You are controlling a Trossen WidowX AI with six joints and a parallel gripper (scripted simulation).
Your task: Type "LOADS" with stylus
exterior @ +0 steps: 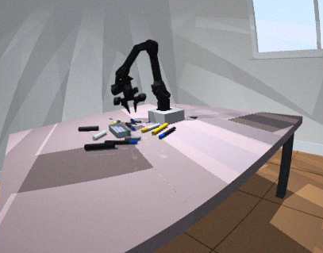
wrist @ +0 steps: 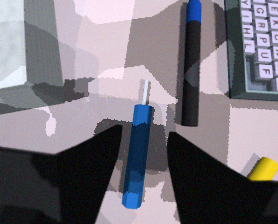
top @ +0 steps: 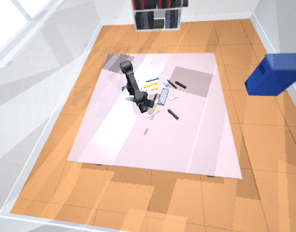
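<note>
The blue stylus is 10 mm to the left of my gripper tip and 50 mm below it. The rest, counted from my gripper tip: grey stylus tip (20 mm ahead, 40 mm to the left, 50 mm below).
</note>
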